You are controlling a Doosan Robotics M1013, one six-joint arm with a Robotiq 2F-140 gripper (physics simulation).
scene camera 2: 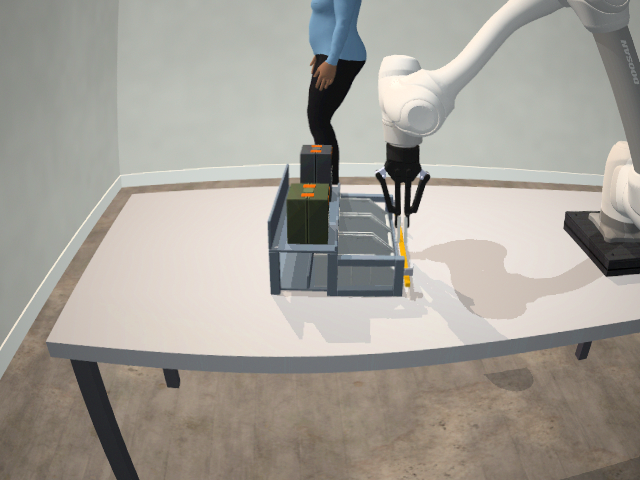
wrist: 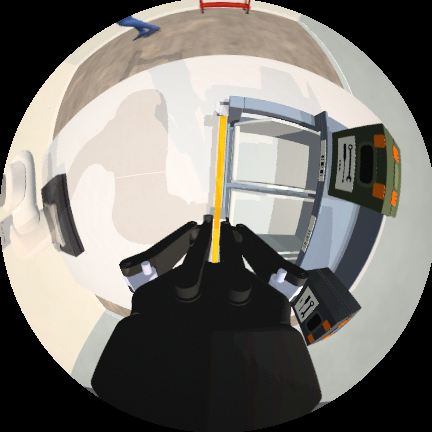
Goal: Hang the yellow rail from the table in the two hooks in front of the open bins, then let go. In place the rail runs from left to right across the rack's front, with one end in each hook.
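Frame: origin at the arm's base, x back, y right, z up, level; centimetres.
Where they show: gripper, fingertip midpoint: (scene camera 2: 401,240) (wrist: 216,214); arm's base at its link origin: (scene camera 2: 618,229) (wrist: 53,222).
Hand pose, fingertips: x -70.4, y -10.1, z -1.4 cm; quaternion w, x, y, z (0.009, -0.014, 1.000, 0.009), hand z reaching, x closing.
Note:
Things, the pixels of their top centre, and the offset from my fingertips.
- green case at its top centre: (wrist: 396,175) (scene camera 2: 308,190) dx -20.0, dy -11.6, dz +15.6 cm
- dark grey case at its top centre: (wrist: 335,329) (scene camera 2: 316,148) dx -20.3, dy +11.5, dz +18.1 cm
The yellow rail (scene camera 2: 404,258) (wrist: 220,165) runs along the front of the blue-grey rack (scene camera 2: 332,273) (wrist: 272,106), close against its front edge. My gripper (scene camera 2: 402,222) (wrist: 216,214) points down in front of the rack and is shut on the rail. The near hook (scene camera 2: 408,271) (wrist: 219,107) is a small pale bracket at the rack's front corner. In the scene view it overlaps the rail near its near end; I cannot tell whether the rail rests in it. The far hook and the rail's far end are hidden by my gripper. The open bins (scene camera 2: 361,245) (wrist: 257,155) lie right beside the rail.
A green case (scene camera 2: 307,219) (wrist: 367,170) and a dark grey case (scene camera 2: 308,167) (wrist: 332,292) stand on the rack's rear part, higher than the bins. The robot's black base plate (scene camera 2: 584,242) (wrist: 62,215) is on the table. A person (scene camera 2: 336,36) stands behind the table.

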